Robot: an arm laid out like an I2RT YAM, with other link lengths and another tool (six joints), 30 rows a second.
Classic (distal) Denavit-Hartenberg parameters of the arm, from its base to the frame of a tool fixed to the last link. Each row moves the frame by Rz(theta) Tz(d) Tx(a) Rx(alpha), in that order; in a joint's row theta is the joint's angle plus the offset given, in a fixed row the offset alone. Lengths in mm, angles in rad.
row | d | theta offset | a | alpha
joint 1 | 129.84 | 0.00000 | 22.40 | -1.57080
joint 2 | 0.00 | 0.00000 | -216.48 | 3.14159
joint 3 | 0.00 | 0.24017 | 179.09 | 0.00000
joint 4 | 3.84 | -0.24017 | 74.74 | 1.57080
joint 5 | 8.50 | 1.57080 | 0.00 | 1.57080
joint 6 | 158.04 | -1.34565 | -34.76 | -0.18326
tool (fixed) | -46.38 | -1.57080 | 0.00 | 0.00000
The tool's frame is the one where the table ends.
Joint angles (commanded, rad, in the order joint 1, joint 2, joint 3, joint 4, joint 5, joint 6), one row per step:
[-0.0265 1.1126 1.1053 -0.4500 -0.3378 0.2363]
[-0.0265 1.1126 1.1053 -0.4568 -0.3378 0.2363]
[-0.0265 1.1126 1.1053 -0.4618 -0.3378 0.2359]
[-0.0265 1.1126 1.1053 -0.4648 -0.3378 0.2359]
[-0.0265 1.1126 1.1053 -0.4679 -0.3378 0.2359]
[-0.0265 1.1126 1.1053 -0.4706 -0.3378 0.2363]
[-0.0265 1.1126 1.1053 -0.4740 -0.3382 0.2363]
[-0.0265 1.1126 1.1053 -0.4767 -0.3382 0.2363]
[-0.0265 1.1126 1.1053 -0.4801 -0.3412 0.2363]
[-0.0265 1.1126 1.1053 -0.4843 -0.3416 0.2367]
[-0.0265 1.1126 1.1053 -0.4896 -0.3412 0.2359]
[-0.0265 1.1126 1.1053 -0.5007 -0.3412 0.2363]
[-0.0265 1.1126 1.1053 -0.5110 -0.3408 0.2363]
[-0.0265 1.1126 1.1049 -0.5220 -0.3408 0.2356]
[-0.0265 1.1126 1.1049 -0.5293 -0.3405 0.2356]
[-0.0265 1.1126 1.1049 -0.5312 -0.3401 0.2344]
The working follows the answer.
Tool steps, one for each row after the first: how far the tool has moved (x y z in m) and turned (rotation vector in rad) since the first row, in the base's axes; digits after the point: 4 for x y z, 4 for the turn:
[-0.0007 0.0000 -0.0009 0.0002 0.0068 0.0000]
[-0.0013 0.0000 -0.0016 0.0000 0.0117 0.0002]
[-0.0016 0.0000 -0.0021 0.0001 0.0147 0.0002]
[-0.0020 0.0000 -0.0025 0.0001 0.0178 0.0002]
[-0.0023 0.0001 -0.0029 0.0005 0.0206 0.0000]
[-0.0027 0.0001 -0.0033 0.0008 0.0240 0.0004]
[-0.0030 0.0001 -0.0037 0.0009 0.0267 0.0004]
[-0.0035 0.0004 -0.0041 0.0023 0.0300 0.0030]
[-0.0040 0.0005 -0.0046 0.0030 0.0344 0.0032]
[-0.0046 0.0004 -0.0054 0.0023 0.0394 0.0032]
[-0.0058 0.0005 -0.0068 0.0029 0.0506 0.0030]
[-0.0070 0.0005 -0.0082 0.0030 0.0609 0.0027]
[-0.0084 0.0005 -0.0098 0.0028 0.0721 0.0030]
[-0.0092 0.0005 -0.0108 0.0028 0.0794 0.0027]
[-0.0094 0.0004 -0.0111 0.0017 0.0810 0.0029]

Tool pose at each row, in the base's axes (x y z in m, rotation vector in rad; rounded; the steps above come from the unrounded poses):
[0.2418 0.0488 0.2567 1.9949 1.3674 1.2605]
[0.2411 0.0488 0.2557 2.0011 1.3705 1.2550]
[0.2405 0.0488 0.2550 2.0052 1.3731 1.2508]
[0.2402 0.0488 0.2546 2.0079 1.3744 1.2484]
[0.2399 0.0488 0.2542 2.0107 1.3758 1.2458]
[0.2396 0.0488 0.2538 2.0136 1.3768 1.2438]
[0.2392 0.0489 0.2534 2.0166 1.3787 1.2413]
[0.2389 0.0489 0.2530 2.0191 1.3799 1.2391]
[0.2383 0.0492 0.2526 2.0219 1.3841 1.2388]
[0.2378 0.0493 0.2521 2.0260 1.3860 1.2358]
[0.2373 0.0492 0.2513 2.0300 1.3886 1.2308]
[0.2360 0.0493 0.2498 2.0405 1.3933 1.2218]
[0.2348 0.0493 0.2485 2.0498 1.3975 1.2128]
[0.2335 0.0493 0.2469 2.0593 1.4031 1.2031]
[0.2326 0.0493 0.2459 2.0659 1.4060 1.1966]
[0.2324 0.0492 0.2456 2.0663 1.4074 1.1943]

